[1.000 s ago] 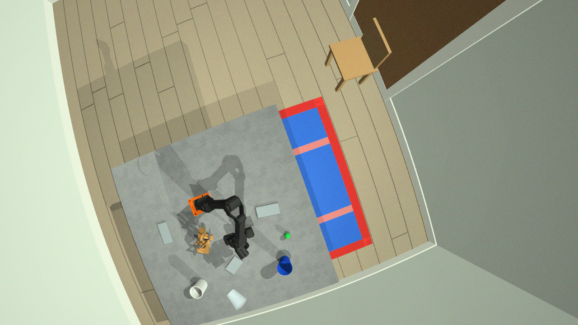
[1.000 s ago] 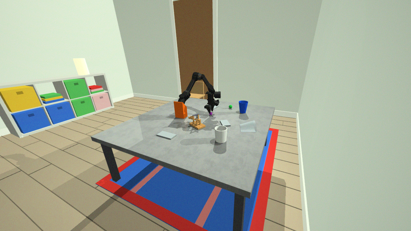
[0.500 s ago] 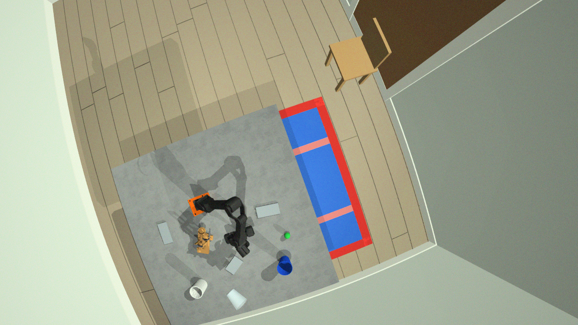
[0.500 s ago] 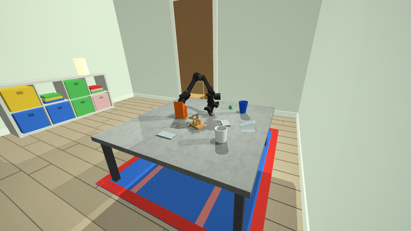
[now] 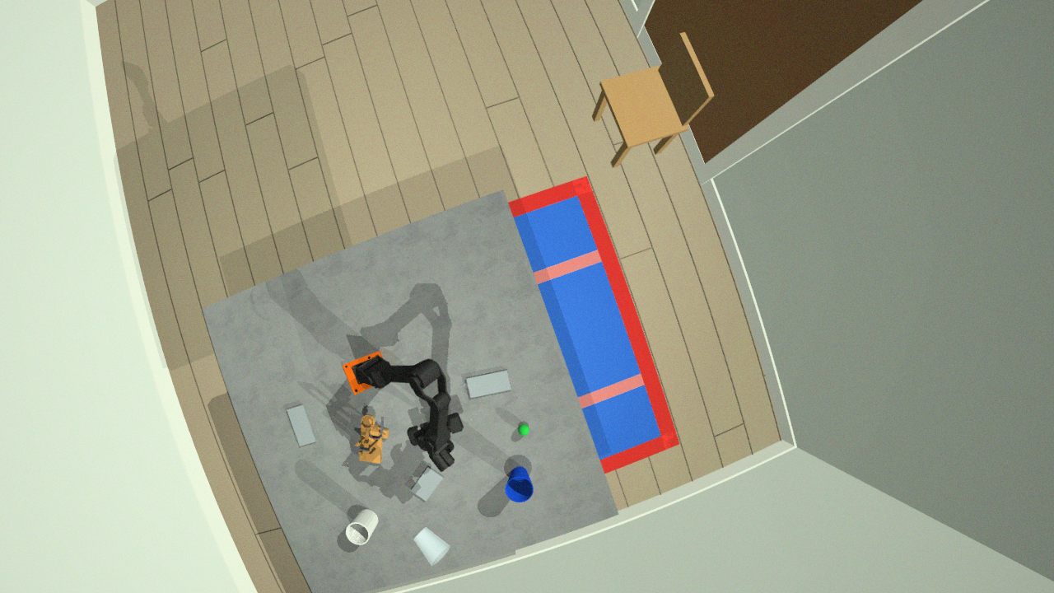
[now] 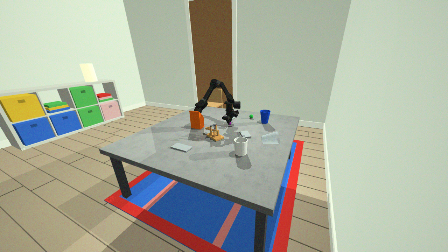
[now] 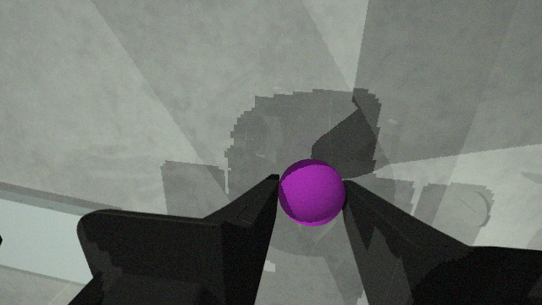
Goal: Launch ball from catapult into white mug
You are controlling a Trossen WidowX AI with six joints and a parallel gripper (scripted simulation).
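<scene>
My gripper tip is now 4 cm past the wooden catapult, 25 cm to the left of it and 4 cm below it. Round my gripper tip: green ball (14 cm ahead, 27 cm to the left); blue cup (30 cm ahead, 18 cm to the left, 1 cm above); purple ball (1 cm above).
</scene>
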